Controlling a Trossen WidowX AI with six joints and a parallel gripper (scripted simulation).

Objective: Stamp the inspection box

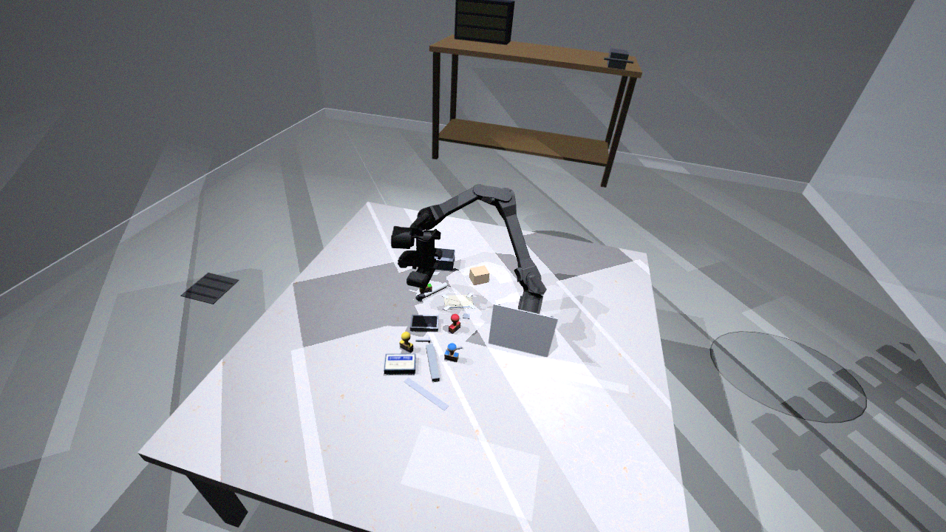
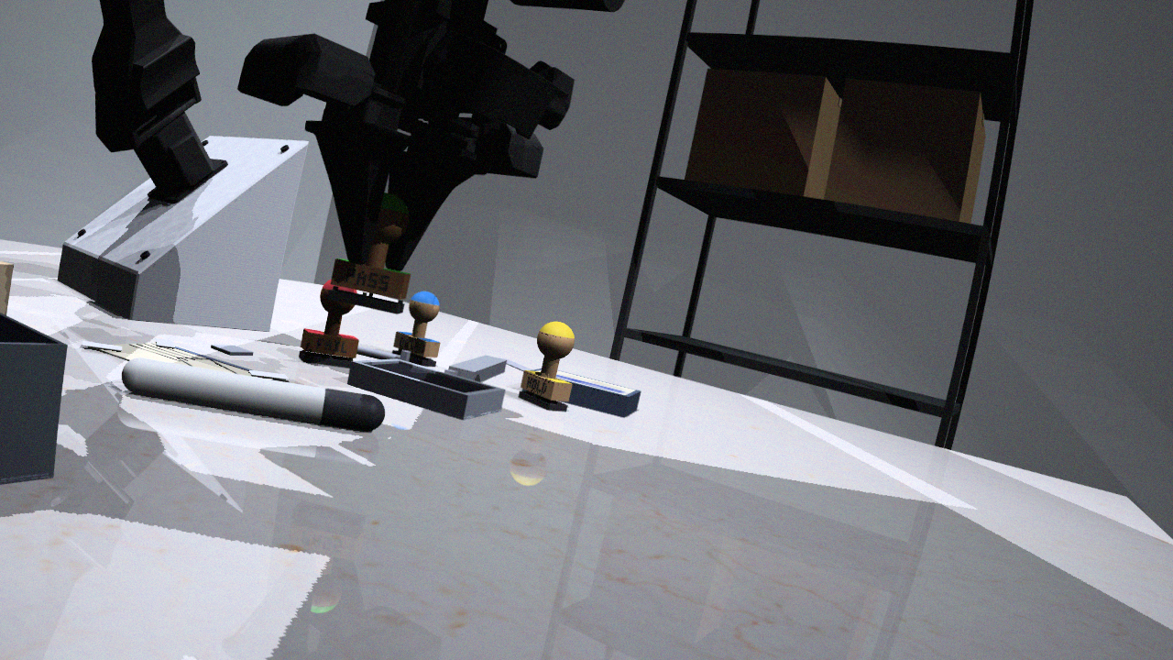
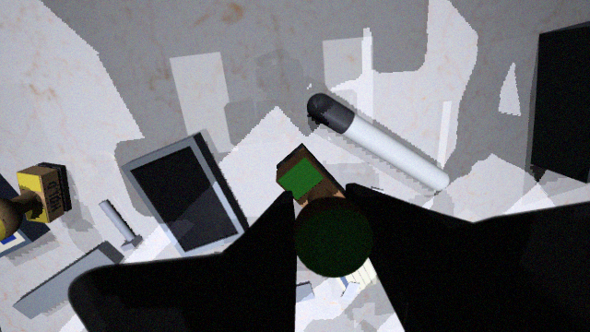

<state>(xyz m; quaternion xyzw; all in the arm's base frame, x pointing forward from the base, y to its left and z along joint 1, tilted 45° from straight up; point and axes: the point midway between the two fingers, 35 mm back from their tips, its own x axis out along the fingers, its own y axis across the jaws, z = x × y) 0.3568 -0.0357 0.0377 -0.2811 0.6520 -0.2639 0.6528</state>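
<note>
Now: gripper tip 9 cm to the right of the ink pad, 8 cm above it and 3 cm past it. Round my gripper tip: cream card 11 cm behind, 9 cm below, 5 cm to the right; red stamp 13 cm behind, 8 cm to the left, 6 cm below; green stamp right at my gripper tip.
</note>
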